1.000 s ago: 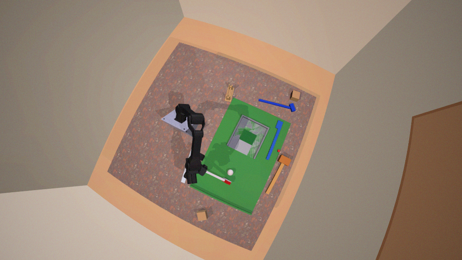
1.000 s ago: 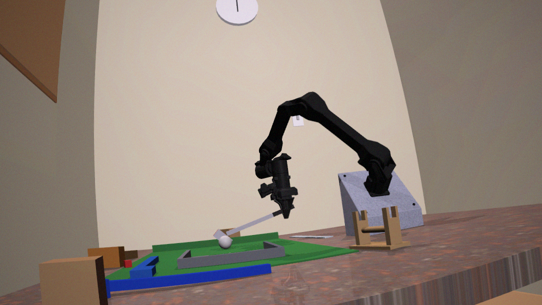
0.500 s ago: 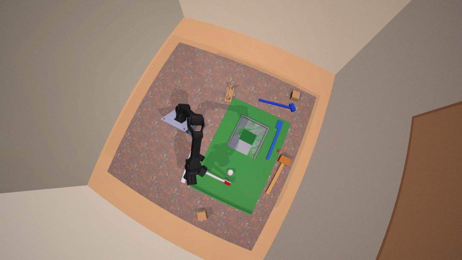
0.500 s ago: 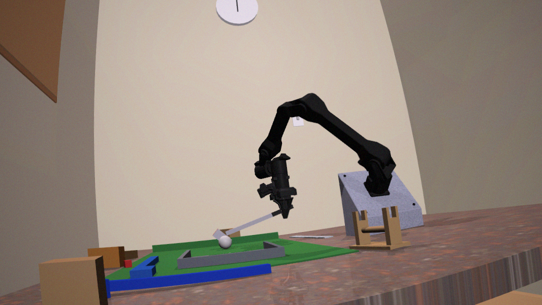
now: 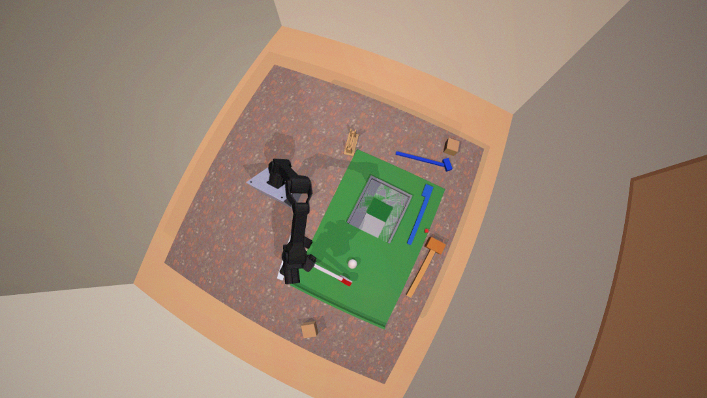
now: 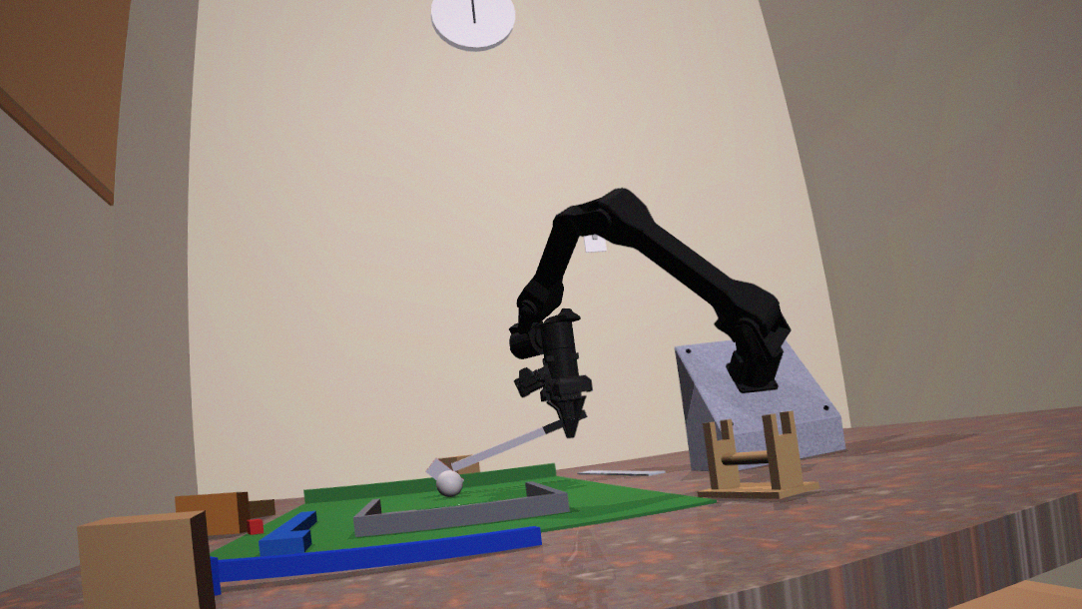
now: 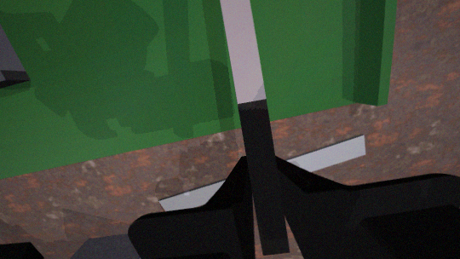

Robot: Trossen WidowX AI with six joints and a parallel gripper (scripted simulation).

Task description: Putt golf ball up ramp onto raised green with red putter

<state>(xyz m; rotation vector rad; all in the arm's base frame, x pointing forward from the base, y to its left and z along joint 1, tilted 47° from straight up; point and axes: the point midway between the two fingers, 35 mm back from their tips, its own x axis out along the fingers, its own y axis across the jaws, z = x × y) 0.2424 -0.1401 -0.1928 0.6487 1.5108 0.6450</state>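
Right now the red putter is 120 mm ahead of my gripper tip. The rest, counted from my gripper tip: wooden stand 50 mm behind, 590 mm to the left, 40 mm below; then green mat 240 mm ahead, 230 mm to the left, 70 mm below; then white golf ball 220 mm ahead, 80 mm to the left, 50 mm below.
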